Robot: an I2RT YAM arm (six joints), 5 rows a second.
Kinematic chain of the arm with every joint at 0, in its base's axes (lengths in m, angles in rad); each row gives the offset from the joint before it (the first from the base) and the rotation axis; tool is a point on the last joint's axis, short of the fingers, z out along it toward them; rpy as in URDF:
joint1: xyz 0 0 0.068 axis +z
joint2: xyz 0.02 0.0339 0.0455 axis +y
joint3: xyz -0.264 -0.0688 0 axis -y
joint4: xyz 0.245 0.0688 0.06 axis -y
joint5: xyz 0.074 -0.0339 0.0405 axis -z
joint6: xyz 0.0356 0 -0.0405 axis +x
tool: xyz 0 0 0 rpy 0 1.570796 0
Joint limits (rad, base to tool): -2.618..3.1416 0..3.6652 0..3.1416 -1.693..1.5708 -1.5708..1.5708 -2.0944..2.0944
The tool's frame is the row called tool.
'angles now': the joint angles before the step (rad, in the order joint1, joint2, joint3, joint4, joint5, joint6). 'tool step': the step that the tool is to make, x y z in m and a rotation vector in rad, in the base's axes. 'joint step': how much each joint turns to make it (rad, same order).
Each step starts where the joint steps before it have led.
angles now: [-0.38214 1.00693 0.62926 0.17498 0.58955 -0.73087]
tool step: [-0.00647 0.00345 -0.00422 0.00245 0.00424 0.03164]
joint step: [-0.00073 -0.03643 -0.03123 -0.00626 -0.03185 -0.00697]
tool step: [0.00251 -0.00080 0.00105 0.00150 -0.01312 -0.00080]
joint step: [0.00093 0.01220 0.00610 0.01366 0.00044 0.00767]
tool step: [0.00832 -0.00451 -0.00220 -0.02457 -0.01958 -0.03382]
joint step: [-0.00004 0.05212 -0.00038 0.08582 0.03601 -0.01099]
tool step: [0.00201 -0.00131 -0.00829 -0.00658 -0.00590 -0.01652]
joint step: [0.00014 0.02292 -0.02688 0.05858 0.01707 -0.00149]
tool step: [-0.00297 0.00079 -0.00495 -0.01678 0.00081 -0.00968]
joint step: [-0.00014 -0.00687 -0.03015 0.03894 0.01175 -0.01755]
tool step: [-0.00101 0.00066 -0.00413 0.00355 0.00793 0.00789]
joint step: [0.00004 -0.00164 -0.01424 0.00447 -0.00782 -0.00096]
